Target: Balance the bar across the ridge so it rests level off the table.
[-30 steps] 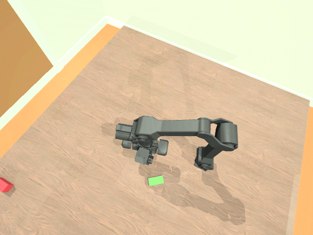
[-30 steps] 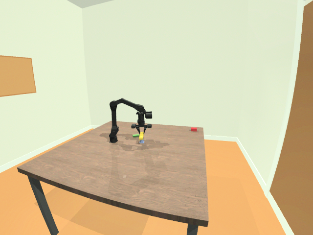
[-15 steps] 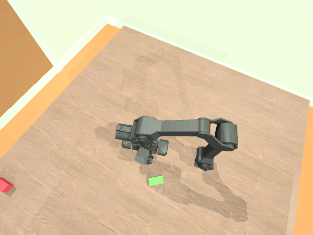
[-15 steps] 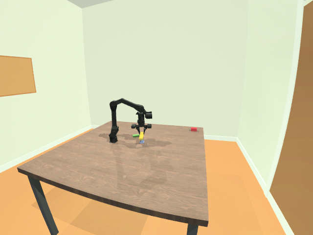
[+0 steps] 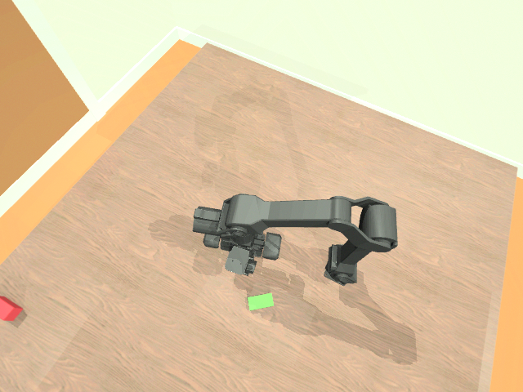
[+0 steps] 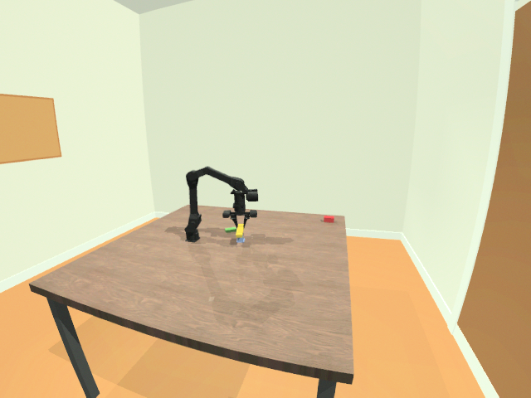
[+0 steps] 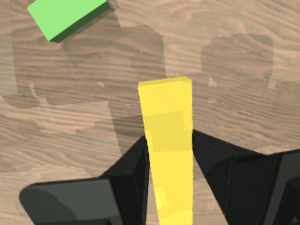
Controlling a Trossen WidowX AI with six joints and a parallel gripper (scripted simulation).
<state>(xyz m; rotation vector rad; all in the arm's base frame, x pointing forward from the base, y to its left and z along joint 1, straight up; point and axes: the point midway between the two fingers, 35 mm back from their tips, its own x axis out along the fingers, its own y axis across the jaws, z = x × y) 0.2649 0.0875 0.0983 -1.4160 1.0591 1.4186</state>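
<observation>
Now: gripper tip 3 cm to the left of the yellow bar and 1 cm short of it. From my gripper tip the other things lie so: flat green block (10 cm behind, 9 cm to the left, 6 cm below); then red block (48 cm ahead, 41 cm to the left, 5 cm below).
</observation>
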